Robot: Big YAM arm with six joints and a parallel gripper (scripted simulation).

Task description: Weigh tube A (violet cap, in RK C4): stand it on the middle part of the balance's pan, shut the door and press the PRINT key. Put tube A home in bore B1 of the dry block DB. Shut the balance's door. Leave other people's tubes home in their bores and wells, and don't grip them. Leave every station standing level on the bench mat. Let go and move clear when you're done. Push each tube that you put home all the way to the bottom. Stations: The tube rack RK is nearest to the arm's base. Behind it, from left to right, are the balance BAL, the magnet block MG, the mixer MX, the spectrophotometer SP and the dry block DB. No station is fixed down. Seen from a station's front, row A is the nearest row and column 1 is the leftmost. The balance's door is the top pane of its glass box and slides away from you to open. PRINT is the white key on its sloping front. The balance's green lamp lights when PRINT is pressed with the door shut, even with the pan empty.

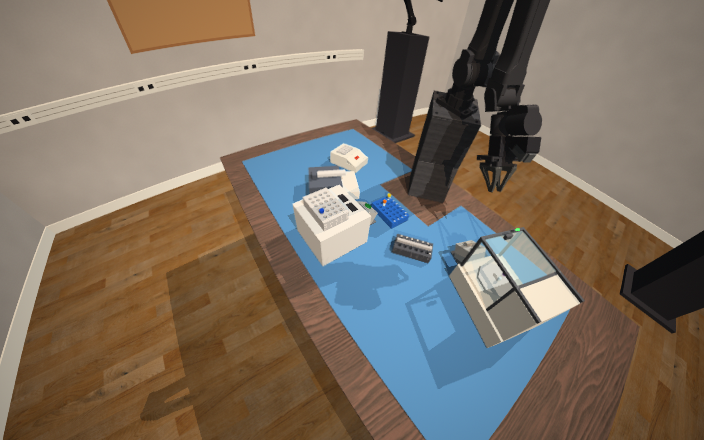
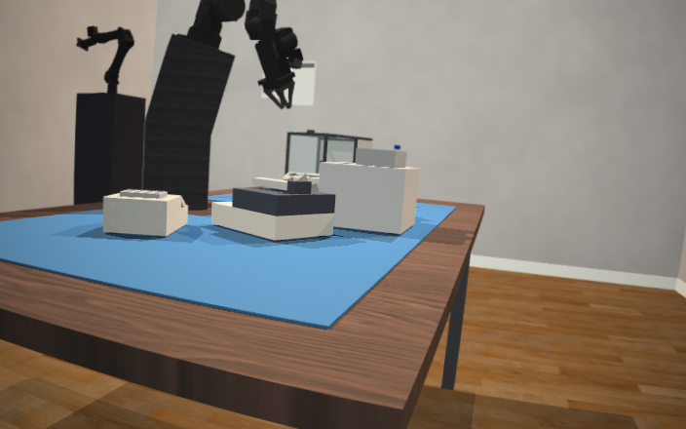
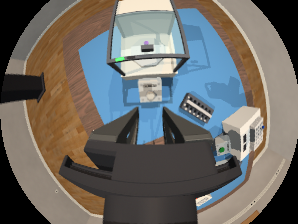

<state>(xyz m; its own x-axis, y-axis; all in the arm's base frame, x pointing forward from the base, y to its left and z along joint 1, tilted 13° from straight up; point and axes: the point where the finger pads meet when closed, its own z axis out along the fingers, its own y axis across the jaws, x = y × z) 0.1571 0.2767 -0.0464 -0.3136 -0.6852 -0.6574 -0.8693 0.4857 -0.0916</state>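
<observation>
My hand is 6 cm short of the balance door, 13 cm to the right of it and 7 cm above it. Round my hand: blue rack RK 9 cm ahead, 28 cm to the right, 27 cm below; then round white print key 1 cm ahead, 2 cm to the left, 21 cm below; then dark magnet block 15 cm ahead, 10 cm to the right, 26 cm below.
</observation>
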